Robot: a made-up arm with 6 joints.
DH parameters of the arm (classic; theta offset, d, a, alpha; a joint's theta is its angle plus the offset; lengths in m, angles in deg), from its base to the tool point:
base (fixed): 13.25 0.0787 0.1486 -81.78
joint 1: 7.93 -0.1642 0.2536 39
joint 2: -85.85 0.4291 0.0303 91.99
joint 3: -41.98 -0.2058 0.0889 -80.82
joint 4: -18.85 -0.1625 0.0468 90
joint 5: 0 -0.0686 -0.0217 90
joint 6: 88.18 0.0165 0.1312 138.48
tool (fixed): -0.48 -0.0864 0 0
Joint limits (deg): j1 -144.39..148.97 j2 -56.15..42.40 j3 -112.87..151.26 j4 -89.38..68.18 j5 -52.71..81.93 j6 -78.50..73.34
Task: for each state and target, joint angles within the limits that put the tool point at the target. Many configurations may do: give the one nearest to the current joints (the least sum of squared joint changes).
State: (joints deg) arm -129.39 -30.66 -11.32 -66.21 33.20 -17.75
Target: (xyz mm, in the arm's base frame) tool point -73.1 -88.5 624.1
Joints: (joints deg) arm -102.58 -43.61 -12.67 -75.93 21.13 7.45
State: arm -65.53 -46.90 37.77 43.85 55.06 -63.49
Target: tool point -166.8 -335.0 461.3
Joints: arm -85.78 -49.20 33.22 57.21 30.40 -78.50
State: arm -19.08 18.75 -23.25 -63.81 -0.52 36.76
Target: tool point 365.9 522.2 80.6
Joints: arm -2.88 38.89 -61.44 -57.85 11.29 37.22
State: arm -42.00 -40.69 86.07 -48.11 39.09 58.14
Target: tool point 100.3 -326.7 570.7
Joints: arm -51.38 -46.08 69.90 -46.10 44.06 66.90
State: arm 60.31 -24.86 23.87 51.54 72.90 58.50
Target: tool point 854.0 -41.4 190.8
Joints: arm 15.69 -12.48 64.79 50.85 81.93 55.34
